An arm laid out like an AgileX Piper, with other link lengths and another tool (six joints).
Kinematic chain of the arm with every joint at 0, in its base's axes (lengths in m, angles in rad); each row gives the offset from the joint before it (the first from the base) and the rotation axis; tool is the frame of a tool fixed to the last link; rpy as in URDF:
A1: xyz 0 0 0.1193 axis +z
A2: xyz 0 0 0 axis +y
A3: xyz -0.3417 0 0.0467 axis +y
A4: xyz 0.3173 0 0.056 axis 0.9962 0 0.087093
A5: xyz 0 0 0 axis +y
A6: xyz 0.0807 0 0.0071 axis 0.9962 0 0.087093
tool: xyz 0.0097 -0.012 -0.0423 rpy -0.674 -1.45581 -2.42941
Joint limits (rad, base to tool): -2.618..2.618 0..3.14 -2.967..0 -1.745..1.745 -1.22..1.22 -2.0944..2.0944
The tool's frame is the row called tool.
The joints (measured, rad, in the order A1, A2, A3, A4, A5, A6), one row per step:
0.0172, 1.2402, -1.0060, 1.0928, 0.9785, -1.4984
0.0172, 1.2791, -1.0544, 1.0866, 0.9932, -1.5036
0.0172, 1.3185, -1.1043, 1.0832, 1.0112, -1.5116
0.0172, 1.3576, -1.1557, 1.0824, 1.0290, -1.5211
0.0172, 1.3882, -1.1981, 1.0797, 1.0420, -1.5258
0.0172, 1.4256, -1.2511, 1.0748, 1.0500, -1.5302
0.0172, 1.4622, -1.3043, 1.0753, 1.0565, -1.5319
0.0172, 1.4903, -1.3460, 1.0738, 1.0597, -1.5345
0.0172, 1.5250, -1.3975, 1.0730, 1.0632, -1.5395
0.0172, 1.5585, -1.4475, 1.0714, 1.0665, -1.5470
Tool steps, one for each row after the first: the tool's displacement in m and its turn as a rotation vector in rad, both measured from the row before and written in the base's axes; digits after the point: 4 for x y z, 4 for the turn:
0.0132, 0.0004, 0.0054, -0.0067, -0.0067, 0.0162
0.0134, 0.0007, 0.0054, -0.0050, -0.0081, 0.0199
0.0136, 0.0009, 0.0056, -0.0032, -0.0112, 0.0201
0.0107, 0.0005, 0.0047, -0.0035, -0.0093, 0.0138
0.0137, 0.0002, 0.0058, -0.0060, -0.0153, 0.0095
0.0134, 0.0005, 0.0059, 0.0004, -0.0148, 0.0064
0.0105, 0.0002, 0.0045, -0.0023, -0.0141, 0.0041
0.0129, 0.0003, 0.0053, -0.0027, -0.0190, 0.0053
0.0125, 0.0001, 0.0049, -0.0047, -0.0208, 0.0062

